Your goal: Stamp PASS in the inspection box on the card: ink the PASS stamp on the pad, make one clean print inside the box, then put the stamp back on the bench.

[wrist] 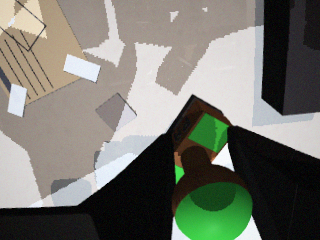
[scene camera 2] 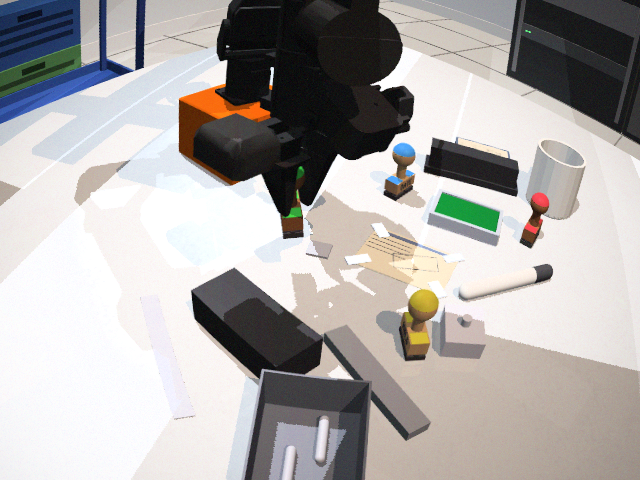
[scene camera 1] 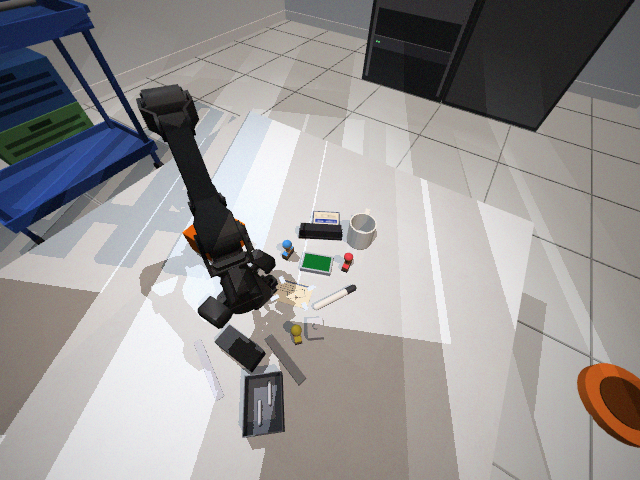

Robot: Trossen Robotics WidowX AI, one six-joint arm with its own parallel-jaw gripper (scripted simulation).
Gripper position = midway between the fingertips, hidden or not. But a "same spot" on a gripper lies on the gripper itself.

My gripper shows in the wrist view, in scene camera 2 and in scene camera 1 (246, 301). A tray shows in scene camera 2 and in scene camera 1; in the wrist view it is out of frame. One and the same spot on the tray: (scene camera 2: 298, 419) is (scene camera 1: 261, 384). The same spot on my gripper: (wrist: 141, 194) is (scene camera 2: 326, 161).
